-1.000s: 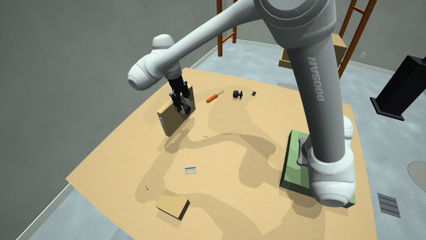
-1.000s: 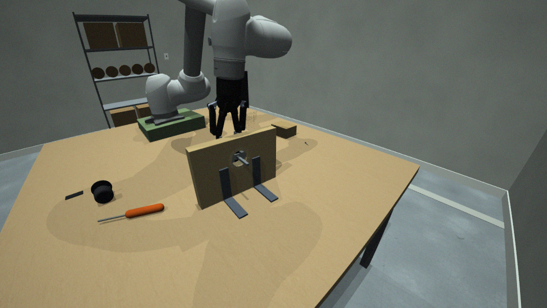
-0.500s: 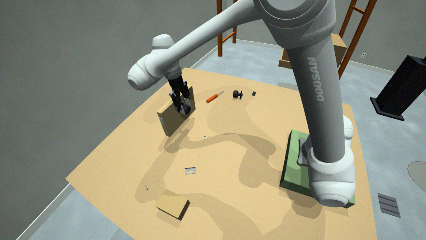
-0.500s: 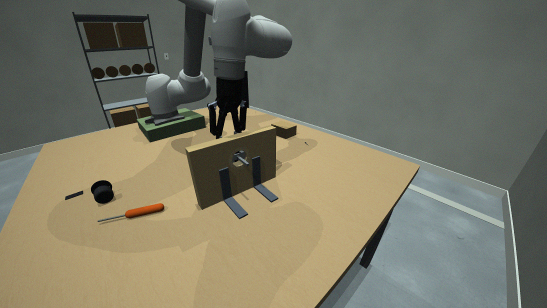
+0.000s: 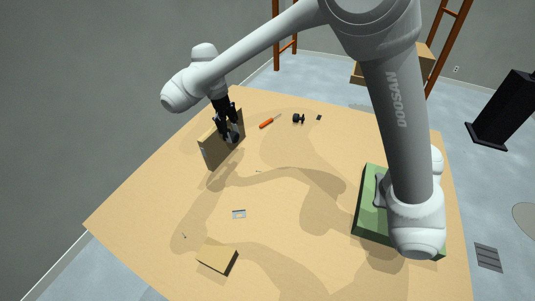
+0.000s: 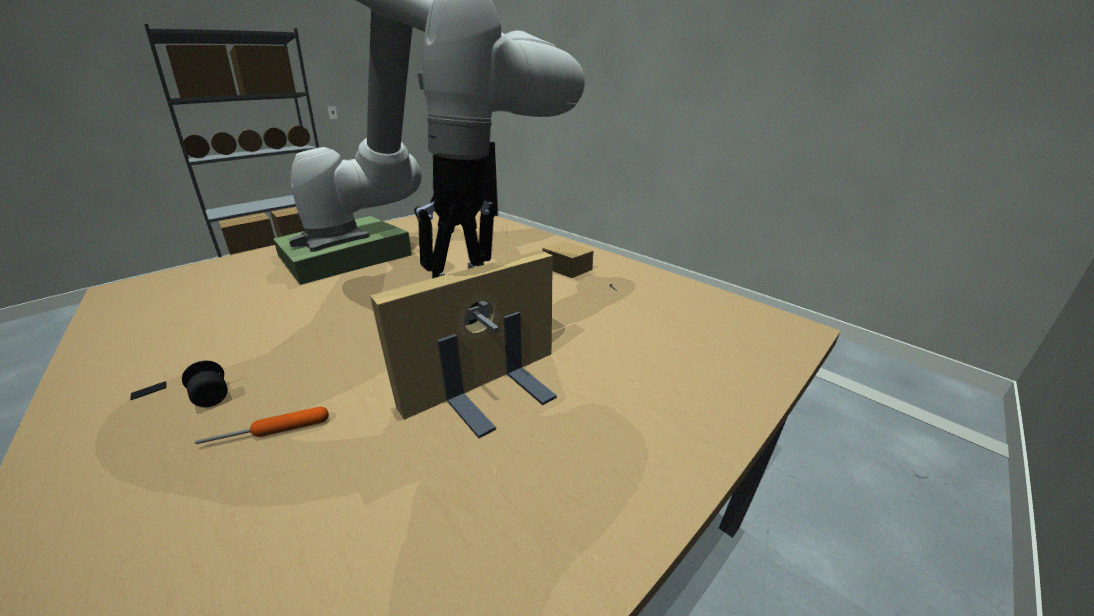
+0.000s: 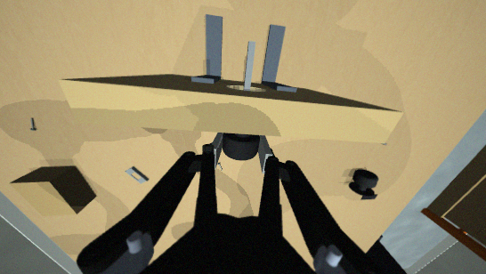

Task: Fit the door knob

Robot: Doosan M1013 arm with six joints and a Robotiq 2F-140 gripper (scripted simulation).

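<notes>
The latch is 60 mm ahead of my hand, 30 mm below it and 10 mm to the right of it. Round my hand: upright wooden panel 60 mm ahead, 40 mm below, 10 mm to the right; then orange-handled screwdriver 350 mm to the right, 150 mm below, 50 mm behind; then wooden block 490 mm to the left, 200 mm behind, 130 mm below.
</notes>
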